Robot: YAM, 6 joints.
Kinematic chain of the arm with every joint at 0, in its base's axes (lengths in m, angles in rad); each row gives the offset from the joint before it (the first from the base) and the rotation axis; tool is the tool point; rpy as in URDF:
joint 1: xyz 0 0 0.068 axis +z
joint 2: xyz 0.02 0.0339 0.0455 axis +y
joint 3: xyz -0.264 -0.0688 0 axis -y
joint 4: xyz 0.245 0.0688 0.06 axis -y
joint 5: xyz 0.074 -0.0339 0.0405 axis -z
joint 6: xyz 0.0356 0 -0.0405 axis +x
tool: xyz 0 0 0 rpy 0 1.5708 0
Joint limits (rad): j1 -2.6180..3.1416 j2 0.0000..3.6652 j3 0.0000..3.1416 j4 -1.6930..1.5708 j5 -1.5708..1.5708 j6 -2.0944..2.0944
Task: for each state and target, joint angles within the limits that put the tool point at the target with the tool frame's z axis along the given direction. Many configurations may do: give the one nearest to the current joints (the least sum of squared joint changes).
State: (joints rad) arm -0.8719 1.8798 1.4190 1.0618 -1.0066 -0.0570
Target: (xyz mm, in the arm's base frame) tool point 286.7 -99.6 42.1 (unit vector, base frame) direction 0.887 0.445 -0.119
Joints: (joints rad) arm -0.4250 2.2902 0.5322 1.5697 -0.8812 -0.0570
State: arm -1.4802 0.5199 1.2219 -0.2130 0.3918 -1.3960
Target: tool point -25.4 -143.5 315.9 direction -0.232 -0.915 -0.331
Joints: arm -1.7241 0.6199 0.7251 -0.4439 0.0896 -1.3960
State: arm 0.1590 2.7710 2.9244 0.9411 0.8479 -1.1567
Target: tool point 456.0 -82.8 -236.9 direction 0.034 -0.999 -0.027
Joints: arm -0.1035 3.6053 2.3290 1.0818 1.4307 -1.1567
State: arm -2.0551 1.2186 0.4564 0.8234 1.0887 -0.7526
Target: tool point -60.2 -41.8 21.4 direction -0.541 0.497 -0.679
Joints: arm -2.1737 1.7944 0.0022 0.0714 0.8142 -0.7526
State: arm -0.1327 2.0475 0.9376 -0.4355 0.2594 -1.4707
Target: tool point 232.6 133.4 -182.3 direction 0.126 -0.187 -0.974
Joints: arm 0.5506 2.8930 1.0466 0.2854 0.2273 -1.4707
